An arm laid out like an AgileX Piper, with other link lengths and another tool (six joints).
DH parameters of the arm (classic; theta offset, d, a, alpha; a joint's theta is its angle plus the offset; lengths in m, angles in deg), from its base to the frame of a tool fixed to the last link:
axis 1: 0 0.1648 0 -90
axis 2: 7.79 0 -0.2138 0
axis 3: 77.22 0 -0.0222 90
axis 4: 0 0.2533 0 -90
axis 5: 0 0 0 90
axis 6: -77.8 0.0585 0.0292 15
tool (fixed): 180 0.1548 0 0
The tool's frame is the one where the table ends.
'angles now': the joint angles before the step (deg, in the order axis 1, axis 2, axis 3, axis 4, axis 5, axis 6). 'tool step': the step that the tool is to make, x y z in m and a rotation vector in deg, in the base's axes. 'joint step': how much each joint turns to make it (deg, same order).
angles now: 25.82, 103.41, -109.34, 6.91, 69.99, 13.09
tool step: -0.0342, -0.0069, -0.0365, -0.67, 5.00, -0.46
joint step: 0.91, -7.36, 15.24, 0.98, -3.27, 1.23
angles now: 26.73, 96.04, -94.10, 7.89, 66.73, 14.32
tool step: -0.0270, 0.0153, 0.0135, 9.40, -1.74, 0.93
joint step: 0.11, -9.65, 10.48, 8.57, -6.37, -2.06
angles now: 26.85, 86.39, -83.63, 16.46, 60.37, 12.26
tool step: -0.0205, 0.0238, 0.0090, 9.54, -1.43, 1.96
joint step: 0.84, -6.28, 8.02, 10.18, -6.52, -4.26
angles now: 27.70, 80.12, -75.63, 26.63, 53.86, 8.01
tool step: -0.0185, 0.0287, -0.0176, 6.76, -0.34, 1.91
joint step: 3.44, -3.00, 9.79, 9.61, -9.53, -5.78
